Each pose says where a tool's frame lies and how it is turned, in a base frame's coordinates. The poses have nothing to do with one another.
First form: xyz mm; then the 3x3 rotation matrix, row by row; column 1 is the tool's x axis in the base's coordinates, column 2 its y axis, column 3 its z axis. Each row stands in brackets.
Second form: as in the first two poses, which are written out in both.
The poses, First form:
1: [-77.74, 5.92, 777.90], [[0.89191, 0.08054, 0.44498], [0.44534, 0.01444, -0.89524], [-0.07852, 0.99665, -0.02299]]
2: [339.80, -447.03, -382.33], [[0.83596, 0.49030, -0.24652], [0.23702, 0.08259, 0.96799], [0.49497, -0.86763, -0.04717]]
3: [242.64, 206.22, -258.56], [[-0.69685, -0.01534, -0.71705], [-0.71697, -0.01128, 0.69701], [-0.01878, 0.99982, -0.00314]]
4: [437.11, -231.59, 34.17], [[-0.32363, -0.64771, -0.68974], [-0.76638, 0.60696, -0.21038], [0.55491, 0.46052, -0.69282]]
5: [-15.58, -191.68, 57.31], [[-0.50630, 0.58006, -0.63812], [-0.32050, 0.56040, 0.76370], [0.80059, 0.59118, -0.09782]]
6: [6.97, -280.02, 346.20], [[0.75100, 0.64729, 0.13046], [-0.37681, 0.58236, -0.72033], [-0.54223, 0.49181, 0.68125]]
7: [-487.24, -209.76, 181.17], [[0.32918, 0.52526, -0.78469], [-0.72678, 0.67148, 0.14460], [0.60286, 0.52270, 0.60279]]
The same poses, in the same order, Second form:
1: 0.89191, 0.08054, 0.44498, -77.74; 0.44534, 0.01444, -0.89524, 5.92; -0.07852, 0.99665, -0.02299, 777.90; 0, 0, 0, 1
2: 0.83596, 0.49030, -0.24652, 339.80; 0.23702, 0.08259, 0.96799, -447.03; 0.49497, -0.86763, -0.04717, -382.33; 0, 0, 0, 1
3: -0.69685, -0.01534, -0.71705, 242.64; -0.71697, -0.01128, 0.69701, 206.22; -0.01878, 0.99982, -0.00314, -258.56; 0, 0, 0, 1
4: -0.32363, -0.64771, -0.68974, 437.11; -0.76638, 0.60696, -0.21038, -231.59; 0.55491, 0.46052, -0.69282, 34.17; 0, 0, 0, 1
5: -0.50630, 0.58006, -0.63812, -15.58; -0.32050, 0.56040, 0.76370, -191.68; 0.80059, 0.59118, -0.09782, 57.31; 0, 0, 0, 1
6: 0.75100, 0.64729, 0.13046, 6.97; -0.37681, 0.58236, -0.72033, -280.02; -0.54223, 0.49181, 0.68125, 346.20; 0, 0, 0, 1
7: 0.32918, 0.52526, -0.78469, -487.24; -0.72678, 0.67148, 0.14460, -209.76; 0.60286, 0.52270, 0.60279, 181.17; 0, 0, 0, 1
